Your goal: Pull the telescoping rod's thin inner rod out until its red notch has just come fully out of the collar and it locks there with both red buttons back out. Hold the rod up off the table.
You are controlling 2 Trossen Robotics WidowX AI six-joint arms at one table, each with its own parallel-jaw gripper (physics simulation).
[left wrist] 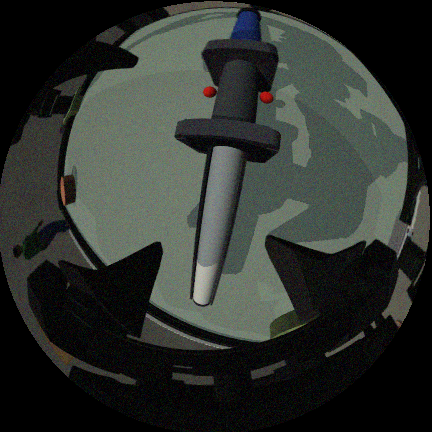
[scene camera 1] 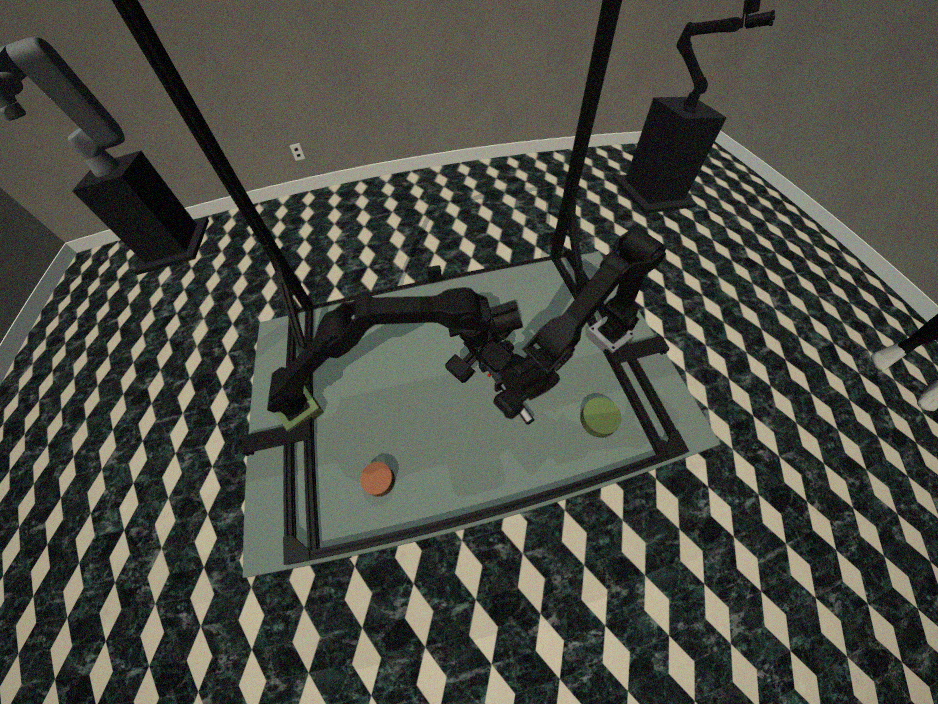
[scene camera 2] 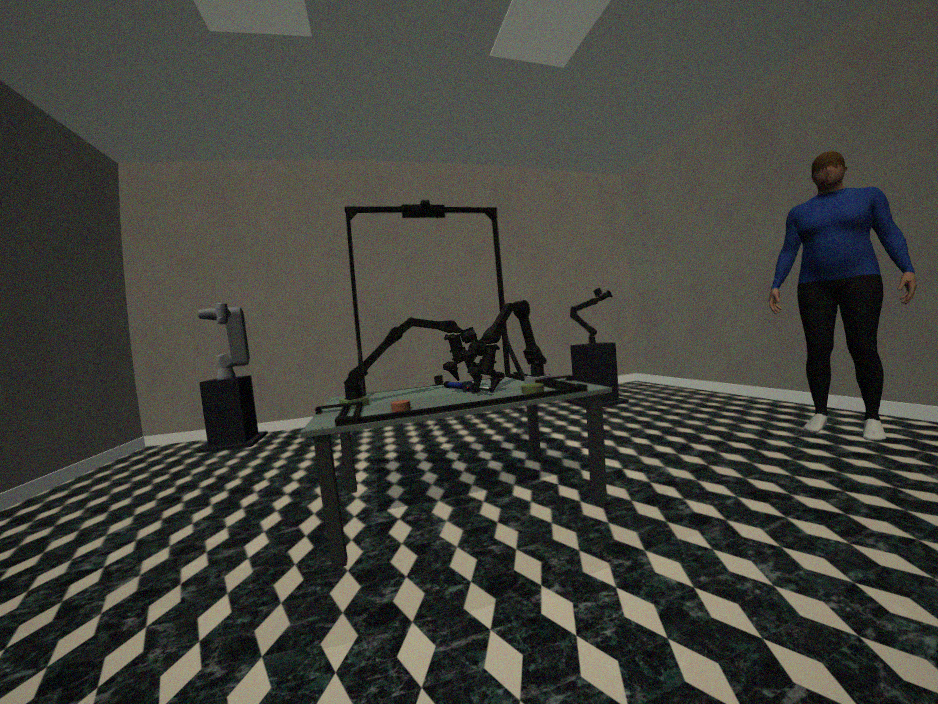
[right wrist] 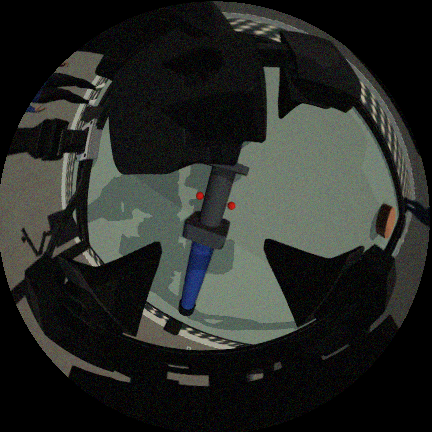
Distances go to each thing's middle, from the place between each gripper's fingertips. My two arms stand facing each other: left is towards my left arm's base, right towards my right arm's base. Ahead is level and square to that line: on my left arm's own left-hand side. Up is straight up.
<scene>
My left gripper is now 15 cm past the inner rod (left wrist: 222, 166), 4 cm to the left of it and 1 cm below it. The rest, counted from my left hand: orange disc (scene camera 1: 377, 479): 38 cm to the right, 9 cm ahead; then telescoping rod (left wrist: 241, 65): 15 cm behind, 5 cm to the right, 1 cm above.
My right gripper is now 5 cm above the telescoping rod, 2 cm past it and 1 cm to the right of it. From my right hand the other things lie so: orange disc 33 cm to the right, 22 cm ahead, 6 cm below; inner rod 5 cm below, 2 cm behind, 1 cm to the left.
</scene>
